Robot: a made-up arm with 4 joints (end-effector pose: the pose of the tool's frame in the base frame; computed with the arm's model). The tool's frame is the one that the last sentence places.
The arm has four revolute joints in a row. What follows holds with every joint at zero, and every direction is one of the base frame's.
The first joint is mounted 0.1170 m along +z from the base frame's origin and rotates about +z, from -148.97 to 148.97 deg.
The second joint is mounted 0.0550 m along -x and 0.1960 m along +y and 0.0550 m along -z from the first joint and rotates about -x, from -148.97 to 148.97 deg.
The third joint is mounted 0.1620 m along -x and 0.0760 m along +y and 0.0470 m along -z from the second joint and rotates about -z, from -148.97 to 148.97 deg.
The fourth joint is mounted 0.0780 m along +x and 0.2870 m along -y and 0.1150 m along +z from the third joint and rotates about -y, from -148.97 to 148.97 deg.
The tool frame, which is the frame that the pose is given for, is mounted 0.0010 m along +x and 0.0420 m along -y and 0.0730 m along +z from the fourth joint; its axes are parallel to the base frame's.
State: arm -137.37 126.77 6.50 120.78
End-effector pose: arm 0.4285 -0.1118 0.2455 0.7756 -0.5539 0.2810 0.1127
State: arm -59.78 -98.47 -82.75 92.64
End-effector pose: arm 0.1636 -0.0320 0.0914 0.0768 -0.2620 0.9581 0.0861
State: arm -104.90 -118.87 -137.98 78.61
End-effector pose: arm -0.0323 0.0104 0.3062 0.0882 0.2558 0.8772 -0.3965
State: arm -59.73 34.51 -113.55 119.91
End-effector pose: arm 0.3819 0.1315 -0.0362 0.6827 0.3654 -0.5889 0.2315
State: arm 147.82 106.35 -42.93 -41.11
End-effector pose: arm -0.2632 -0.2308 0.1029 0.1702 -0.6664 -0.6139 0.3874
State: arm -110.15 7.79 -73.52 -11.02
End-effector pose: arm 0.2255 -0.2157 0.1904 0.9363 0.0323 0.1585 -0.3119
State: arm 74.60 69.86 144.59 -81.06
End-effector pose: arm -0.4860 -0.4160 -0.1524 0.8610 0.4515 0.0265 -0.2326
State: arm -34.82 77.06 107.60 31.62
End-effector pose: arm -0.2435 0.6006 -0.0421 0.1418 -0.6843 -0.4242 -0.5760
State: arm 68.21 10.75 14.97 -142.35
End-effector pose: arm -0.0028 -0.1974 0.1224 0.3461 -0.4448 0.8224 0.0776
